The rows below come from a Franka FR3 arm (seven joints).
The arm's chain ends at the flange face. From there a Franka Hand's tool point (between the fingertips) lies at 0.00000 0.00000 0.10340 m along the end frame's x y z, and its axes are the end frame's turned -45 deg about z.
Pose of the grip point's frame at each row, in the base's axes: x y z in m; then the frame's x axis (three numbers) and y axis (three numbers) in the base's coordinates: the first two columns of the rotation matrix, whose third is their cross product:
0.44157 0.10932 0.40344 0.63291 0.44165 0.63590 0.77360 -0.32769 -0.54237
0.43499 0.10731 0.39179 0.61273 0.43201 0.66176 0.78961 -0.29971 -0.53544
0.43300 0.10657 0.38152 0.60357 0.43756 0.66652 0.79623 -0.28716 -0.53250
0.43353 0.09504 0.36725 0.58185 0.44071 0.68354 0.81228 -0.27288 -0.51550
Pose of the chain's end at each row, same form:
0.44479 0.02296 0.46021 0.99455 0.08058 0.06614 0.09948 -0.54401 -0.83316
0.43840 0.01936 0.44605 0.99160 0.09355 0.08932 0.12507 -0.51740 -0.84655
0.43730 0.01846 0.43547 0.98981 0.10635 0.09477 0.13623 -0.51245 -0.84784
0.43773 0.00662 0.42068 0.98580 0.11867 0.11882 0.16294 -0.50458 -0.84785

